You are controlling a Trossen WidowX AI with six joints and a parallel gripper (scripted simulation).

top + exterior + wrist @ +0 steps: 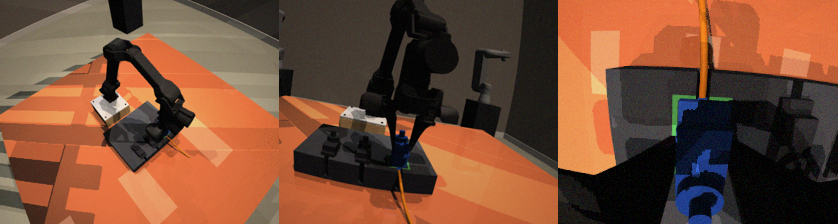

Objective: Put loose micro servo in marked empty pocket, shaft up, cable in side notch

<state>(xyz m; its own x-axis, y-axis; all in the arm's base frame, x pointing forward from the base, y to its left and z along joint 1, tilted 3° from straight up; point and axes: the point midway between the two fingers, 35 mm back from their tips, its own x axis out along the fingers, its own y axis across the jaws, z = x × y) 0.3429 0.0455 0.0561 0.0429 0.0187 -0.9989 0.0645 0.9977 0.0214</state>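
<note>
Now: gripper tip 130 mm past the dark deck, 70 mm to the left of it and 60 mm above it.
</note>
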